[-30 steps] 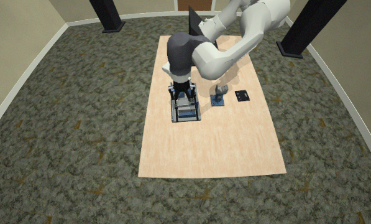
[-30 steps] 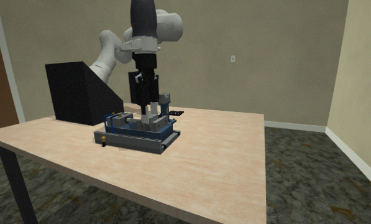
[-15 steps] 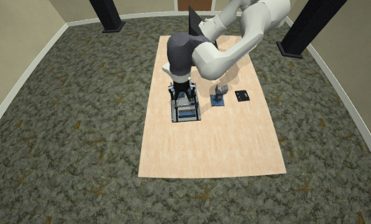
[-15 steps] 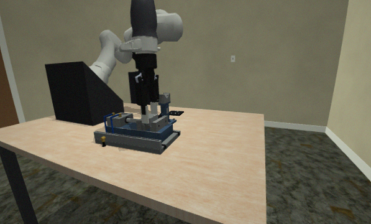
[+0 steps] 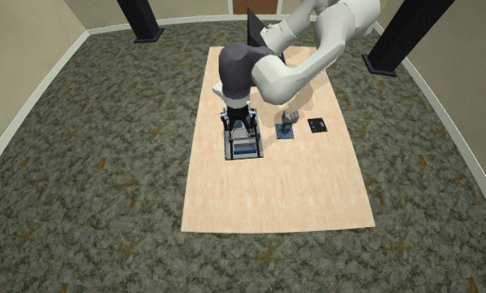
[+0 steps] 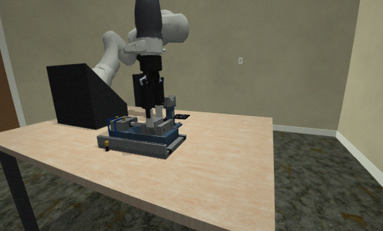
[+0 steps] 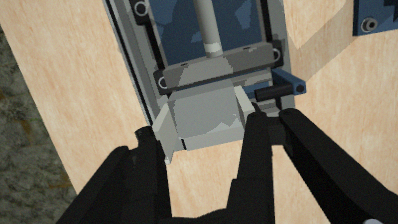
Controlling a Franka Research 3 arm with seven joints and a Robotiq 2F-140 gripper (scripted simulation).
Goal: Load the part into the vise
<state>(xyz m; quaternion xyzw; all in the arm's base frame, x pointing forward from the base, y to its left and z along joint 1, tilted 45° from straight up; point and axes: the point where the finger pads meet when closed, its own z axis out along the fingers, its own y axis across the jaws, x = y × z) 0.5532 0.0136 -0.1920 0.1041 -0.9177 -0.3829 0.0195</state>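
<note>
My hand is 3 cm above the grey part. The rest, counted from my hand: work stop 7 cm to the left, 3 cm below, 1 cm behind; moving jaw 5 cm below, 4 cm behind, 1 cm to the left; fixed jaw 5 cm below, 3 cm to the left, 3 cm ahead.
</note>
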